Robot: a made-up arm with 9 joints. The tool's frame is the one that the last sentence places.
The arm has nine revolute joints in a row. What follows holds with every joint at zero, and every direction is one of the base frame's.
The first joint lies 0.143 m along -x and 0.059 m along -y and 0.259 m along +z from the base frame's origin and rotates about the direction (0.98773, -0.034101, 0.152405).
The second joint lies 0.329 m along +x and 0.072 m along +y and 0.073 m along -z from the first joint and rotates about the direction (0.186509, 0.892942, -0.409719).
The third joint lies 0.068 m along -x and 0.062 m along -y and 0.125 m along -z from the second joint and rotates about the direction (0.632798, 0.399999, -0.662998).
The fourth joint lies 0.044 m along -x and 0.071 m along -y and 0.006 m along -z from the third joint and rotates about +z.
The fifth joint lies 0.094 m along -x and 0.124 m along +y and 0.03 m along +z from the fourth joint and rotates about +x.
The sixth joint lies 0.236 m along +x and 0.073 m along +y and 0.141 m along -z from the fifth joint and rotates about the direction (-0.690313, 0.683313, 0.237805).
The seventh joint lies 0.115 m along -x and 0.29 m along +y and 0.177 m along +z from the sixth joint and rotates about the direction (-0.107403, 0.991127, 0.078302).
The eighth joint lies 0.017 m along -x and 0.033 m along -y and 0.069 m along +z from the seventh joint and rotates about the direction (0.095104, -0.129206, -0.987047).
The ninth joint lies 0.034 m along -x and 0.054 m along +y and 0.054 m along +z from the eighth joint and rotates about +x.
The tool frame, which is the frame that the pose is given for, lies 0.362 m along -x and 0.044 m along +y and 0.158 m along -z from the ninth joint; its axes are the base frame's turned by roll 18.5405, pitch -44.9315 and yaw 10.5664 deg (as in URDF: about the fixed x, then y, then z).
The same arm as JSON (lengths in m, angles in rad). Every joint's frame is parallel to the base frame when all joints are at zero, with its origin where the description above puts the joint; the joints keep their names.
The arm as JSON. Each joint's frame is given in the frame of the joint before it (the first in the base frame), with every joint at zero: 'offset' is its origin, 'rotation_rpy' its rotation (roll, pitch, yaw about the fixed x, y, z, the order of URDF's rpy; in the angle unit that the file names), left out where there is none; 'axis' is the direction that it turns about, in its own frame. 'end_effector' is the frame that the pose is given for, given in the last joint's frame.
{"length_unit": "m", "angle_unit": "rad", "chain": [{"id": "joint 1", "offset": [-0.143, -0.059, 0.259], "axis": [0.98773, -0.034101, 0.152405]}, {"id": "joint 2", "offset": [0.329, 0.072, -0.073], "axis": [0.186509, 0.892942, -0.409719]}, {"id": "joint 3", "offset": [-0.068, -0.062, -0.125], "axis": [0.632798, 0.399999, -0.662998]}, {"id": "joint 4", "offset": [-0.044, -0.071, -0.006], "axis": [0.0, 0.0, 1.0]}, {"id": "joint 5", "offset": [-0.094, 0.124, 0.03], "axis": [1.0, 0.0, 0.0]}, {"id": "joint 6", "offset": [0.236, 0.073, -0.141], "axis": [-0.690313, 0.683313, 0.237805]}, {"id": "joint 7", "offset": [-0.115, 0.29, 0.177], "axis": [-0.107403, 0.991127, 0.078302]}, {"id": "joint 8", "offset": [-0.017, -0.033, 0.069], "axis": [0.095104, -0.129206, -0.987047]}, {"id": "joint 9", "offset": [-0.034, 0.054, 0.054], "axis": [1.0, 0.0, 0.0]}], "end_effector": {"offset": [-0.362, 0.044, -0.158], "rotation_rpy": [0.3236, -0.7842, 0.1844]}}
